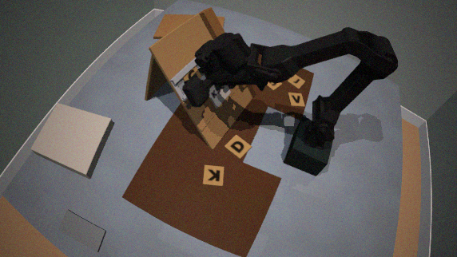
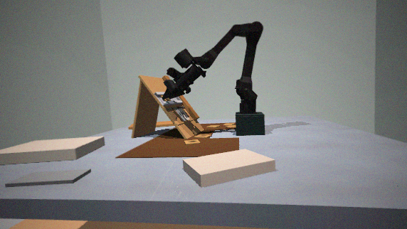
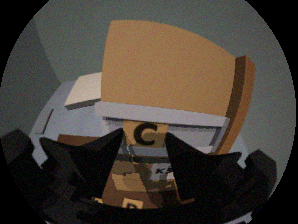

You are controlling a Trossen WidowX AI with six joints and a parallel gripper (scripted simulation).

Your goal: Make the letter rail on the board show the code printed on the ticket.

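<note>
Right now the white ticket is 80 mm below my gripper tip, 70 mm behind it and 40 mm to the right of it. Round my gripper tip: thin grey plate (480 mm to the left, 210 mm ahead, 170 mm below); brown mat (180 mm below, 170 mm behind, 10 mm to the right); beige block (390 mm ahead, 220 mm to the left, 160 mm below).
</note>
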